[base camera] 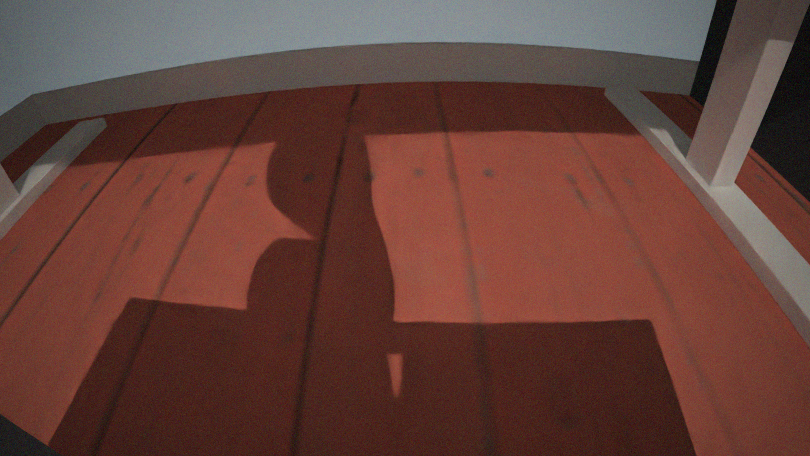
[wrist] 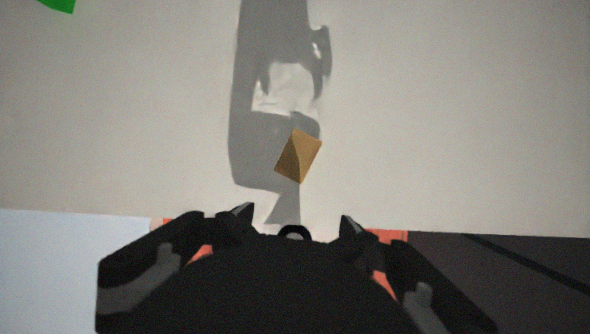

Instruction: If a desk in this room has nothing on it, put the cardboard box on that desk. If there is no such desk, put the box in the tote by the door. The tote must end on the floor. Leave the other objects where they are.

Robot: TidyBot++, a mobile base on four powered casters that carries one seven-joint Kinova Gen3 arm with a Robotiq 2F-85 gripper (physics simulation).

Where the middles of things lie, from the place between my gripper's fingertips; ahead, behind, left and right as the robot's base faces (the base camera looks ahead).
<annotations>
The brown cardboard box (wrist: 301, 149) lies 170 mm below my hand, 60 mm ahead of it and 10 mm to the left of it.
</annotations>
